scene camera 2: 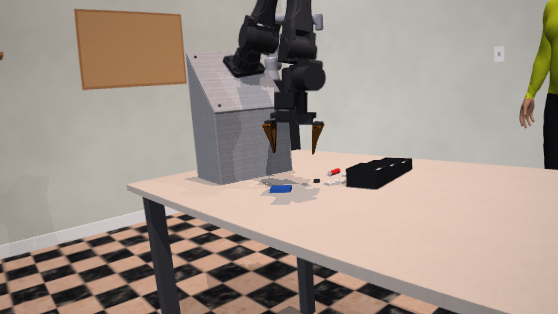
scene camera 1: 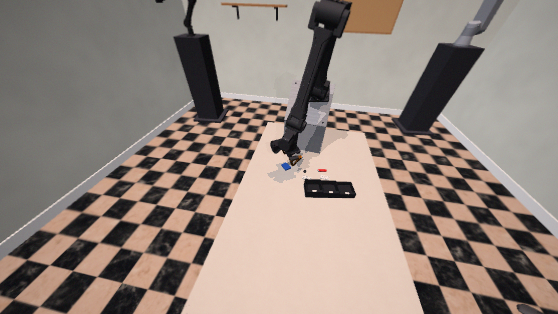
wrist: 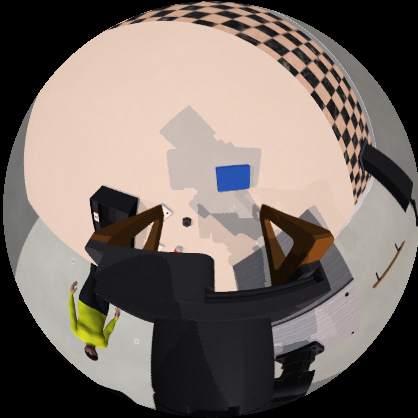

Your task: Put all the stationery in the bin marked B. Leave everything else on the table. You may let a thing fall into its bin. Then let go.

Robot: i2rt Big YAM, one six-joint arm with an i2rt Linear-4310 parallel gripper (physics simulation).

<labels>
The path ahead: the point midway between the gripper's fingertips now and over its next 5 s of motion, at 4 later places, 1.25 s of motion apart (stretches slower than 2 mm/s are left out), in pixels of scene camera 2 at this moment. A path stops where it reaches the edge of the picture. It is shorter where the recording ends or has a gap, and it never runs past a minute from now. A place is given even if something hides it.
My gripper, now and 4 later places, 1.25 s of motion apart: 293, 153; 283, 189; 284, 189; 343, 129; 398, 138
</labels>
